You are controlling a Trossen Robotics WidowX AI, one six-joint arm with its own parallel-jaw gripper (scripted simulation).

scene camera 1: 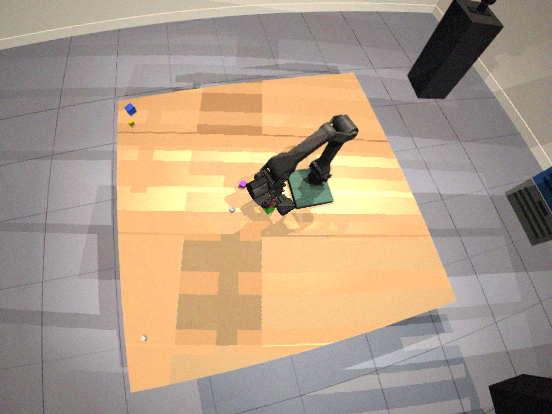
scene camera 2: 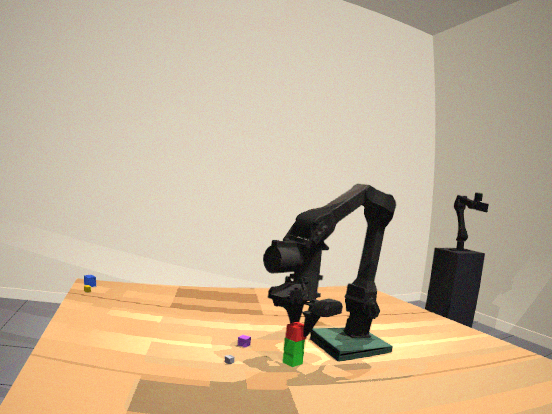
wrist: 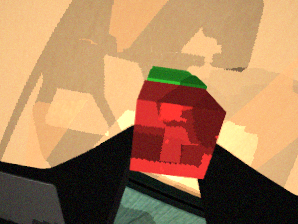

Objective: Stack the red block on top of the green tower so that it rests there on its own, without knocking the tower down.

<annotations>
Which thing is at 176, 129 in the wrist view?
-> A red block.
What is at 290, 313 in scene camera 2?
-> The gripper.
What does the gripper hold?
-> A red block.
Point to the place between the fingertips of the gripper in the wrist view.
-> At 166, 136
</annotations>
